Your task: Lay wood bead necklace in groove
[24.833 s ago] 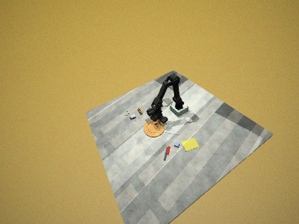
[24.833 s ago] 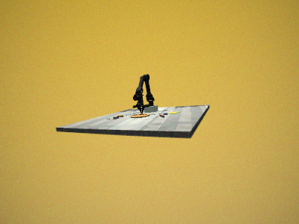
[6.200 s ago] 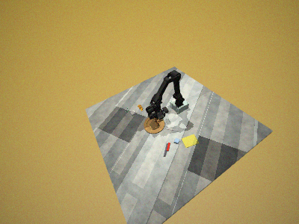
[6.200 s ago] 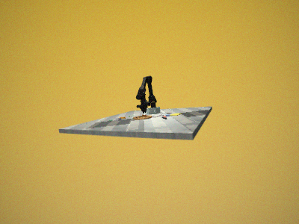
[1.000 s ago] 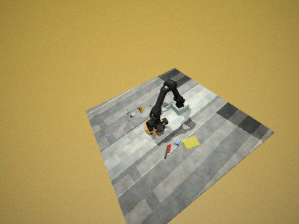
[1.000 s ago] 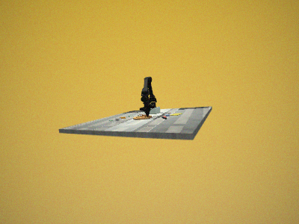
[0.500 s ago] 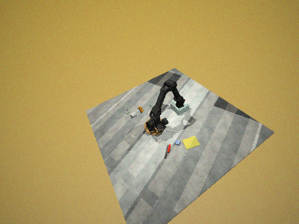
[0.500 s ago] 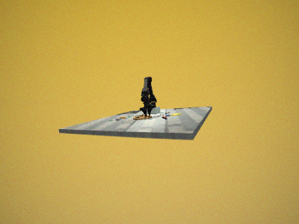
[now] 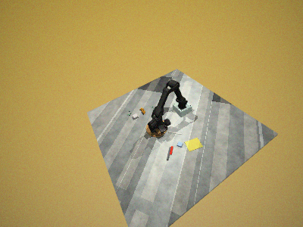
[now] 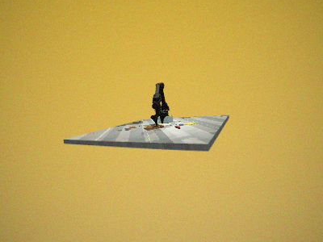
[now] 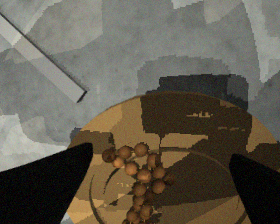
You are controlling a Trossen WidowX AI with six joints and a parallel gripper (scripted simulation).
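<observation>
Right now the round bead board is 2 cm ahead of my gripper tip, 6 cm to the right of it and 2 cm below it. The rest, counted from my gripper tip: thin grey stick 11 cm behind, 6 cm to the left, 2 cm below; then red-handled tool 1 cm ahead, 21 cm to the left, 2 cm below; then small blue block 9 cm behind, 19 cm to the left, 2 cm below.
</observation>
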